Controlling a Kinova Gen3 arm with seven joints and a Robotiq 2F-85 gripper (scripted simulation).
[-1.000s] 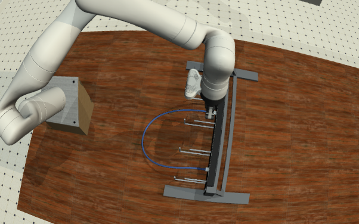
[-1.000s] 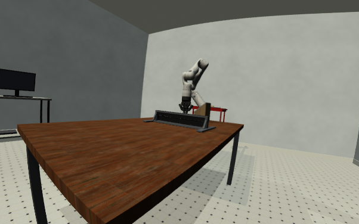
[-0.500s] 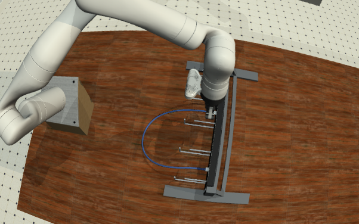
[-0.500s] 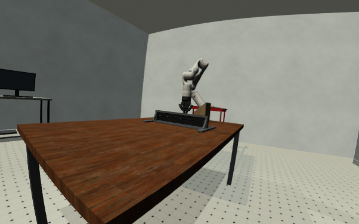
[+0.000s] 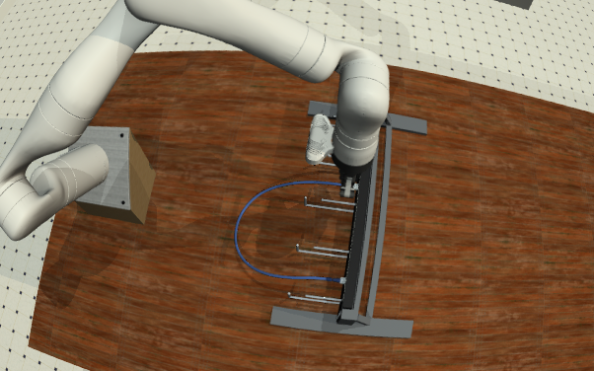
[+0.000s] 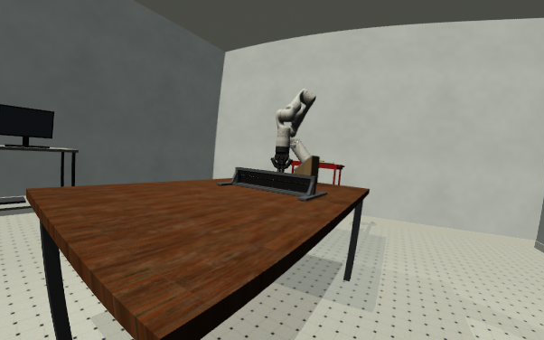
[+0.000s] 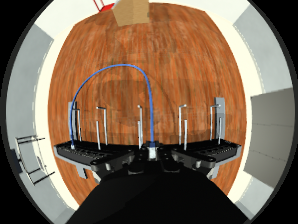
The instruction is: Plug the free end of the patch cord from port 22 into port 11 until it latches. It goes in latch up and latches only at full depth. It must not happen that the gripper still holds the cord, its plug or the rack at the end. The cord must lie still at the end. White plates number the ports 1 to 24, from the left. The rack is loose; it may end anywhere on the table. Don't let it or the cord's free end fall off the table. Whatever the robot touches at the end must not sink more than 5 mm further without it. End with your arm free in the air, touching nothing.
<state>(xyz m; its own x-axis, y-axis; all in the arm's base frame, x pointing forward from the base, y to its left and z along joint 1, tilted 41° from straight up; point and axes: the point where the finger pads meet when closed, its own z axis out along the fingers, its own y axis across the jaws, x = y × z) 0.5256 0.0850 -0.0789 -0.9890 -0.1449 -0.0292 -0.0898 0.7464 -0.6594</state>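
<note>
The plug lies 1 cm below my hand and 1 cm ahead of it.
</note>
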